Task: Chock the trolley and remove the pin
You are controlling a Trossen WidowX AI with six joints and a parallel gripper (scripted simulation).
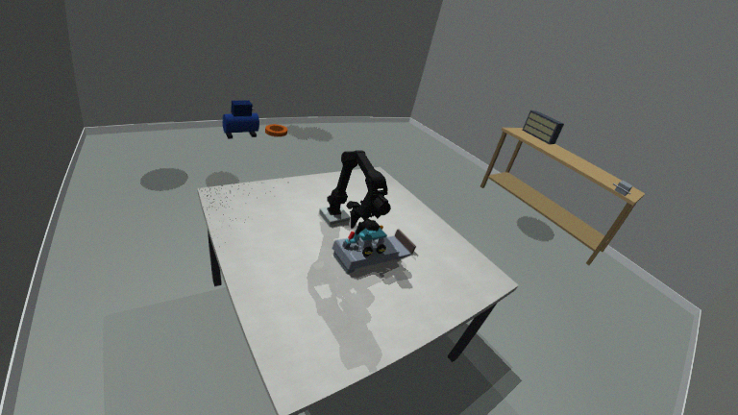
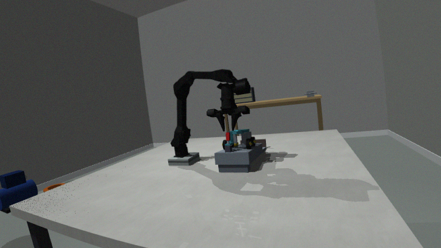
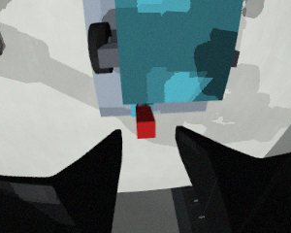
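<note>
Now: gripper tip 1 cm to the left of the red-headed stop pin and 4 cm above it. Also, from my gripper tip: grey ramp: 1 cm ahead, 9 cm to the left, 12 cm below; yellow chock: 6 cm behind, 16 cm to the left, 9 cm below; teal trolley: 1 cm ahead, 8 cm to the left, 6 cm below.
</note>
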